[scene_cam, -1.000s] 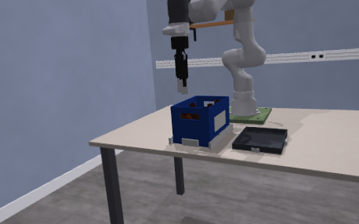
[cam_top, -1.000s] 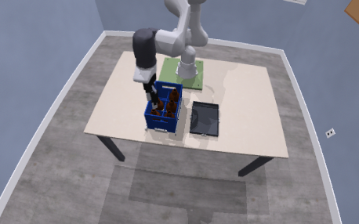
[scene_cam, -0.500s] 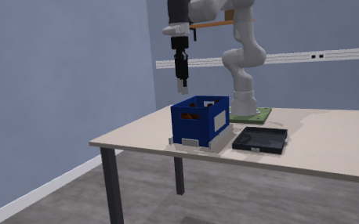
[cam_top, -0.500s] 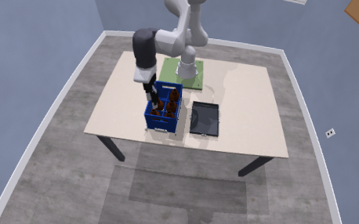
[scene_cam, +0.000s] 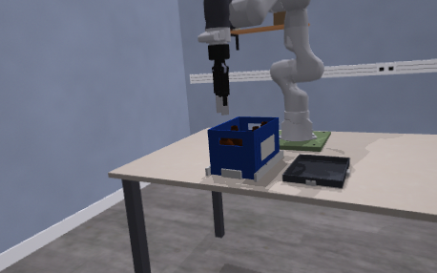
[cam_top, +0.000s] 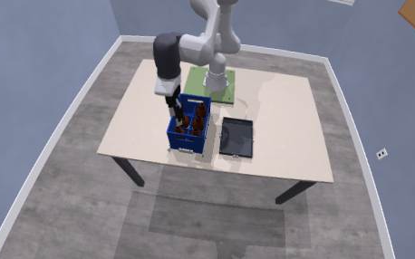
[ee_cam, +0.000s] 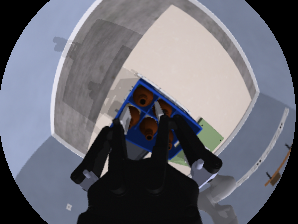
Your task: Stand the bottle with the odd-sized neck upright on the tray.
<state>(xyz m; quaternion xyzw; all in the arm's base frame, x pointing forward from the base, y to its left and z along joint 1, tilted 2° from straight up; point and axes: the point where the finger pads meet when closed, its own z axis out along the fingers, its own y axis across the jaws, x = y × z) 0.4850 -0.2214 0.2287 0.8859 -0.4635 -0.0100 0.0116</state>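
The blue crate lies 8 cm behind my hand, 6 cm to the left of it and 17 cm below it. The rest, counted from my hand: dark tray 4 cm behind, 33 cm to the left, 25 cm below; then bottle 16 cm behind, 12 cm to the left, 17 cm below.
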